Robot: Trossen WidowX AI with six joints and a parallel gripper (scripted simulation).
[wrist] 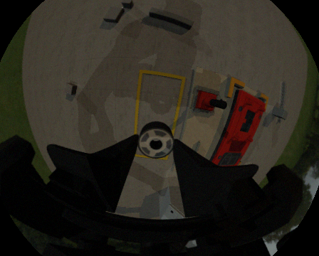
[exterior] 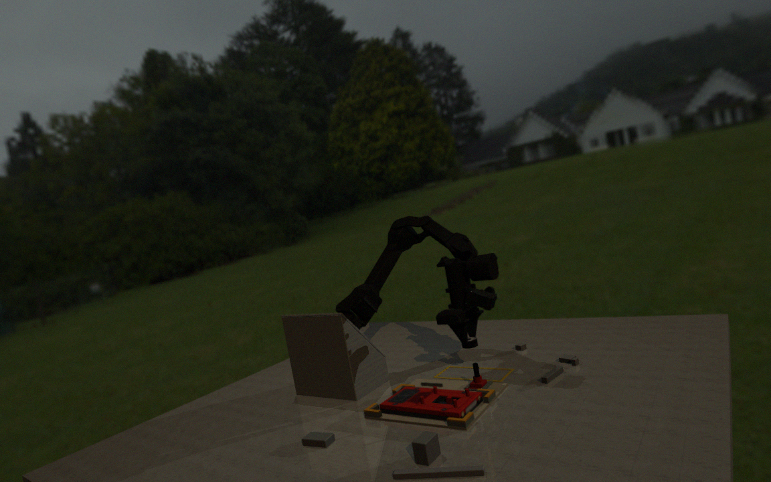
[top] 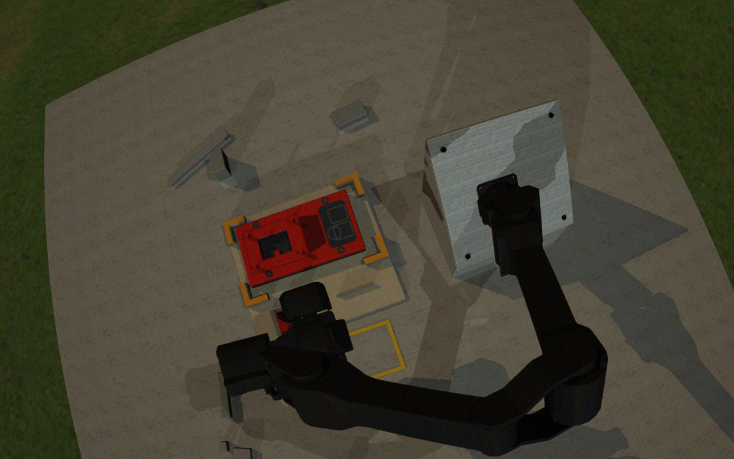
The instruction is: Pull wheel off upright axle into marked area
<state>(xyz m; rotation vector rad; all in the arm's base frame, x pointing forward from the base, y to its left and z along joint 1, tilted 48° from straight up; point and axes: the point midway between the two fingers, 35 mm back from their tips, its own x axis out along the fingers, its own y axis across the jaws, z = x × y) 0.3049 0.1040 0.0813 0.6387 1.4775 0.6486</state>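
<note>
Right now my gripper tip is 90 mm to the left of the axle, 60 mm short of it and 50 mm above it. Also, from my gripper tip: grey wheel right at my gripper tip; then grey bar 440 mm to the right, 140 mm ahead, 80 mm below.
</note>
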